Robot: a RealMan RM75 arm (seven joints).
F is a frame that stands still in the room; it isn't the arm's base.
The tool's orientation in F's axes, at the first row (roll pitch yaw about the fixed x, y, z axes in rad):
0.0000, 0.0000, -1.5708
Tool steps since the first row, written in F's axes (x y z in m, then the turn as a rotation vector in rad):
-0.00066, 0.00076, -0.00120, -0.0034, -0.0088, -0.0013
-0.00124, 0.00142, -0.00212, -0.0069, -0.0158, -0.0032
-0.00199, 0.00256, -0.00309, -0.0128, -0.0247, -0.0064
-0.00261, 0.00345, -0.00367, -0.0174, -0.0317, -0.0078
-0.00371, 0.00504, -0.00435, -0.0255, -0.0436, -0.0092
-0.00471, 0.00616, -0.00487, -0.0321, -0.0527, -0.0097
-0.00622, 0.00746, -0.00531, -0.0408, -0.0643, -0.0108
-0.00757, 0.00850, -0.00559, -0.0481, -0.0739, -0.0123
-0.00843, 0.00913, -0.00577, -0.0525, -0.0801, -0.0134
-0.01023, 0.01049, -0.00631, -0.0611, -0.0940, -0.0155
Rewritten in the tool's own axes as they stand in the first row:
-0.00076, -0.00066, -0.00120, 0.0088, -0.0034, -0.0013
-0.00142, -0.00124, -0.00212, 0.0158, -0.0069, -0.0032
-0.00256, -0.00199, -0.00309, 0.0247, -0.0128, -0.0064
-0.00345, -0.00261, -0.00367, 0.0317, -0.0174, -0.0078
-0.00504, -0.00371, -0.00435, 0.0436, -0.0255, -0.0092
-0.00616, -0.00471, -0.00487, 0.0527, -0.0321, -0.0097
-0.00746, -0.00622, -0.00531, 0.0643, -0.0408, -0.0108
-0.00850, -0.00757, -0.00559, 0.0739, -0.0481, -0.0123
-0.00913, -0.00843, -0.00577, 0.0801, -0.0525, -0.0134
-0.01049, -0.01023, -0.00631, 0.0940, -0.0611, -0.0155

